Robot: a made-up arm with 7 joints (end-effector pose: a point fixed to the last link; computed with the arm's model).
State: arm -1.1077 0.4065 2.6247 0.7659 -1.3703 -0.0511 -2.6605
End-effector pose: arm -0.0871 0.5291 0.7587 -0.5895 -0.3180 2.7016
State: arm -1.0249 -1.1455 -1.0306 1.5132 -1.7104 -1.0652 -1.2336
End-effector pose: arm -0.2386 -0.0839 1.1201 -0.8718 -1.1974 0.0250
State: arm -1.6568 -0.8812 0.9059 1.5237 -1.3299 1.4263 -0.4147
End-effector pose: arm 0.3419 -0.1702 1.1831 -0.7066 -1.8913 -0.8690
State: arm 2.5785 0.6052 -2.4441 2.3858 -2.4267 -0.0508 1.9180
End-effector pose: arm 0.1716 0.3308 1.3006 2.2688 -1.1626 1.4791
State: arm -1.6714 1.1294 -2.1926 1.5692 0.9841 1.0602 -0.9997
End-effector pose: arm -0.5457 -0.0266 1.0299 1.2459 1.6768 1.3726
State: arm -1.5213 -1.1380 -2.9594 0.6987 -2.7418 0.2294 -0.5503
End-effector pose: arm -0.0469 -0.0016 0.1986 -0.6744 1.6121 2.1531
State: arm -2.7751 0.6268 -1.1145 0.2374 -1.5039 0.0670 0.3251
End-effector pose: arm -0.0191 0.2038 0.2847 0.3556 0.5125 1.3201
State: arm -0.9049 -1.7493 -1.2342 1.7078 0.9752 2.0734 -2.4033
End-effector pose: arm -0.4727 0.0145 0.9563 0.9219 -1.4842 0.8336
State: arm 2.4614 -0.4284 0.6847 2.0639 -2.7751 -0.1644 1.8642
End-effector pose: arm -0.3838 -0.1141 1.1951 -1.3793 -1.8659 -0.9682
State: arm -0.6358 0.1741 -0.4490 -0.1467 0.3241 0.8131 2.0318
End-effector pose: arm 0.0039 0.0061 0.2705 1.7499 0.9606 0.6905
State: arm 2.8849 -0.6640 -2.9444 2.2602 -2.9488 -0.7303 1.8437
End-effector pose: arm 0.6036 -0.0515 0.6719 1.7753 -0.5447 -0.5747
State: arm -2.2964 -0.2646 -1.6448 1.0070 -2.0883 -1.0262 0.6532
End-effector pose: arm -0.3270 0.1463 0.6770 0.3775 2.4478 1.1587
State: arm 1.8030 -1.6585 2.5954 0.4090 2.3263 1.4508 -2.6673
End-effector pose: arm -0.1828 0.1719 0.2606 -0.6850 1.1560 1.8735
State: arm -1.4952 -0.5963 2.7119 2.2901 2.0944 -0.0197 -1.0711
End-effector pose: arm 0.2700 0.6513 0.9800 -2.4961 -0.9799 1.2906
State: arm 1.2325 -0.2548 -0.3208 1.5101 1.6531 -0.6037 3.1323
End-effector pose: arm 0.4995 0.1826 1.0339 1.7423 -0.8349 0.4021
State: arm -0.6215 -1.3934 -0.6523 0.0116 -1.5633 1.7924 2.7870
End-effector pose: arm 0.0499 -0.3497 0.6177 0.3302 1.7226 -0.1733
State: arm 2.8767 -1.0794 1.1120 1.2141 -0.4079 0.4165 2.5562
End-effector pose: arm -0.1449 -0.5634 0.9812 0.0375 1.9030 -1.0619
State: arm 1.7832 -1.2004 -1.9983 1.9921 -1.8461 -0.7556 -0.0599
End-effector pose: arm 0.5717 -0.2404 0.7934 2.1751 -1.1259 0.3225
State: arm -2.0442 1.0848 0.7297 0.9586 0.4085 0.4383 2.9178
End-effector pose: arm 0.2804 -0.3506 0.2171 1.7343 -0.2409 -0.3092
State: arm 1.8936 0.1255 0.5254 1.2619 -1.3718 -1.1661 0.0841
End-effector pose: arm -0.4096 0.1524 0.8253 -0.9040 -2.4918 -1.2877
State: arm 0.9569 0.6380 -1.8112 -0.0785 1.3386 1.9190 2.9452
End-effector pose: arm 0.1385 -0.0848 0.3690 2.5082 0.0877 -0.5873
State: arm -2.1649 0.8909 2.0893 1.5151 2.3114 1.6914 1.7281
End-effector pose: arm 0.3237 -0.3072 1.2037 0.6020 -2.4029 1.9148
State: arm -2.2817 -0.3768 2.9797 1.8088 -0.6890 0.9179 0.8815
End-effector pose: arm 0.5641 0.4634 0.7758 2.0251 -1.0198 -1.3442
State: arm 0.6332 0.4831 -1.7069 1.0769 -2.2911 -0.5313 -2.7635
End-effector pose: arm 0.3112 -0.3439 0.5733 -0.7938 1.4933 1.1823
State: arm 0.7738 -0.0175 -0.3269 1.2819 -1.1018 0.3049 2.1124
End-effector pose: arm 0.5805 0.3440 0.8114 -2.0192 0.6947 1.4954
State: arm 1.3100 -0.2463 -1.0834 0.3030 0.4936 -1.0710 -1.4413
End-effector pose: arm 0.4910 0.0131 0.6650 1.7217 -1.0976 -0.3000
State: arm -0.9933 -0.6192 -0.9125 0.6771 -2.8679 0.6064 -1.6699
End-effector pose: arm -0.1580 -0.5035 0.6827 -0.5831 0.7697 -0.8761
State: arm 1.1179 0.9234 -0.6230 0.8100 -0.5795 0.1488 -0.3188
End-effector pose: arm 0.3869 0.0883 0.2087 0.6888 -0.0762 -0.6382
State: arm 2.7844 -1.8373 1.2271 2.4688 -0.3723 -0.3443 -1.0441
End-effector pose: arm 0.6393 -0.4239 0.4973 -0.2250 -0.0595 0.1514
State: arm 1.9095 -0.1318 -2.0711 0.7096 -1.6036 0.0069 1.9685
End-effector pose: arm 0.4952 0.0811 0.4812 -1.9165 1.1507 2.0510
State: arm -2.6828 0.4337 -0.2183 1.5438 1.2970 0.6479 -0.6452
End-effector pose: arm -0.6705 -0.1683 0.6690 -0.0144 1.7096 0.0522
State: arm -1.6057 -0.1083 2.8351 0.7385 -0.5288 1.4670 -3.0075
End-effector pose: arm 0.2156 0.3059 0.4145 -0.9882 1.7954 1.0354
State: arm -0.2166 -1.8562 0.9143 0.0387 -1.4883 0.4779 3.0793
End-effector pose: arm 0.3587 0.0742 0.8755 -2.0774 0.9879 -0.0694
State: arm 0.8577 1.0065 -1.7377 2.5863 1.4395 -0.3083 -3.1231
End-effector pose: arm 0.4520 0.2237 1.2199 -0.2249 -1.3700 0.9082
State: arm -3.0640 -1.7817 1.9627 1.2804 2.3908 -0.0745 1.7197
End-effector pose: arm 0.1232 -0.5663 0.6016 -0.3510 0.7320 -0.7296
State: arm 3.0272 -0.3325 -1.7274 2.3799 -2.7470 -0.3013 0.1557
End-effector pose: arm 0.3009 0.4580 1.1291 1.3636 -0.7640 1.7518
